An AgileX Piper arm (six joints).
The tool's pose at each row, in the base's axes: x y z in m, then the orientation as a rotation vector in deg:
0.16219 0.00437 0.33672 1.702 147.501 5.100
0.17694 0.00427 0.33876 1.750 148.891 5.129
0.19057 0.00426 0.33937 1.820 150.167 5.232
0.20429 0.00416 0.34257 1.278 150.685 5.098
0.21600 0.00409 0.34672 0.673 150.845 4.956
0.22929 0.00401 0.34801 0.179 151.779 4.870
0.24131 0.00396 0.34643 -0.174 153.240 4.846
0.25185 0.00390 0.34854 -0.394 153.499 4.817
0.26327 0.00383 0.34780 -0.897 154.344 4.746
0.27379 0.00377 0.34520 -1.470 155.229 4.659
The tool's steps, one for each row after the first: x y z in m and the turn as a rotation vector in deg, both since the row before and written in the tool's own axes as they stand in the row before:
-0.01354 0.00008 0.00619 0.036 1.389 0.067
-0.01199 0.00009 0.00651 -0.016 1.277 0.095
-0.01350 0.00020 0.00403 0.011 0.521 -0.400
-0.01224 0.00020 0.00210 -0.006 0.167 -0.453
-0.01224 -0.00010 0.00533 -0.005 0.941 -0.344
-0.00986 -0.00030 0.00705 -0.011 1.467 -0.216
-0.01037 -0.00011 0.00285 -0.011 0.263 -0.153
-0.00990 -0.00033 0.00573 -0.016 0.855 -0.342
-0.00837 -0.00046 0.00687 -0.016 0.898 -0.390

